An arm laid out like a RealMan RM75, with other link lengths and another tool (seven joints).
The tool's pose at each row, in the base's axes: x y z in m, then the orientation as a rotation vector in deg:
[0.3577 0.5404 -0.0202 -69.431 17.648 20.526]
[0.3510 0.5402 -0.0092 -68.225 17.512 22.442]
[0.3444 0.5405 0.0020 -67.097 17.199 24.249]
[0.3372 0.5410 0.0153 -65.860 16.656 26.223]
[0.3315 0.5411 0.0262 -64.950 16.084 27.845]
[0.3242 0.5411 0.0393 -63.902 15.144 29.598]
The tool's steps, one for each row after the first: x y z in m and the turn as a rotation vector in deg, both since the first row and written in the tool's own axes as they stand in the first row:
[-0.0107 -0.0066 0.0031 0.761 -1.332 1.469]
[-0.0212 -0.0132 0.0067 1.437 -2.726 2.761]
[-0.0332 -0.0212 0.0112 2.145 -4.401 4.072]
[-0.0429 -0.0280 0.0146 2.599 -5.850 5.080]
[-0.0550 -0.0361 0.0185 3.105 -7.674 6.007]

